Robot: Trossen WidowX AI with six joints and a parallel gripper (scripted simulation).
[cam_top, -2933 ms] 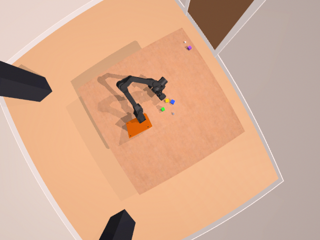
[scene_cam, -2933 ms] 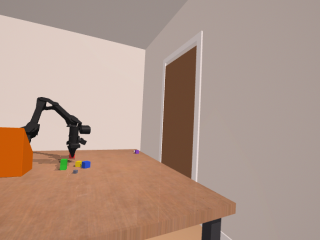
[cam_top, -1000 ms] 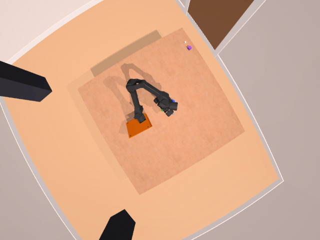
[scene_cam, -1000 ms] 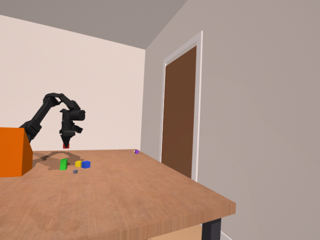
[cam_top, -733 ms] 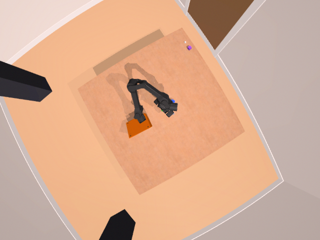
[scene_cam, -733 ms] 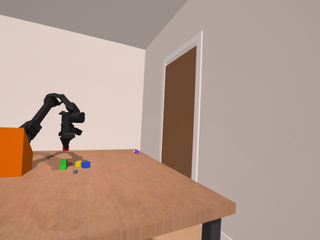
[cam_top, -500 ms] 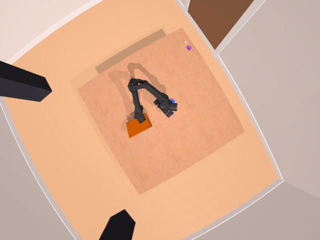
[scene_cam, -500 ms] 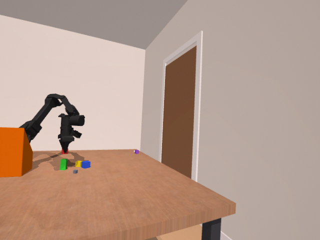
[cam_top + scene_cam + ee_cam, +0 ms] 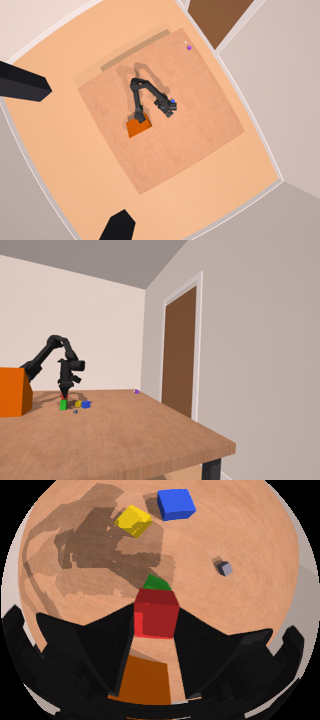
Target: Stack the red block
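Now: the red block 1 cm above my gripper tip. Round my gripper tip: yellow block: 8 cm ahead, 5 cm to the left, 5 cm below; then small grey block: 6 cm ahead, 9 cm to the right, 6 cm below; then blue block: 12 cm ahead, 1 cm to the left, 5 cm below.
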